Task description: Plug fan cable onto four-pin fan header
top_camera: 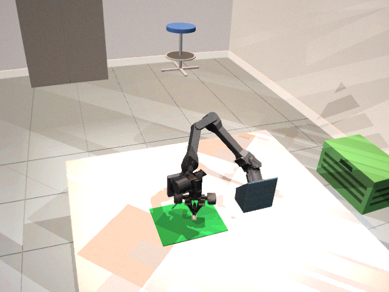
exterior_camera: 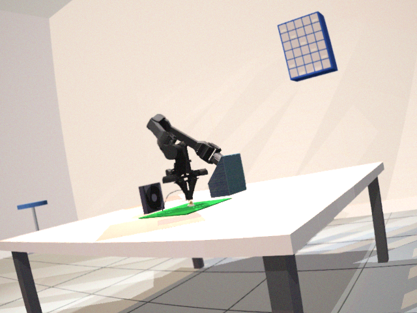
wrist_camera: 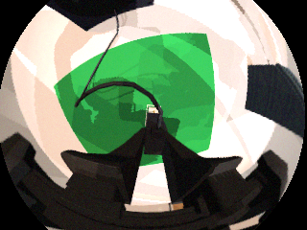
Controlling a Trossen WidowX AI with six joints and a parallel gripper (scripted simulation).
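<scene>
The dark plug lies 10 mm above my gripper tip. Also, from my gripper tip: green board 50 mm below, 30 mm ahead; pale four-pin header 40 mm below; black fan 190 mm to the right, 20 mm ahead, 20 mm above.
</scene>
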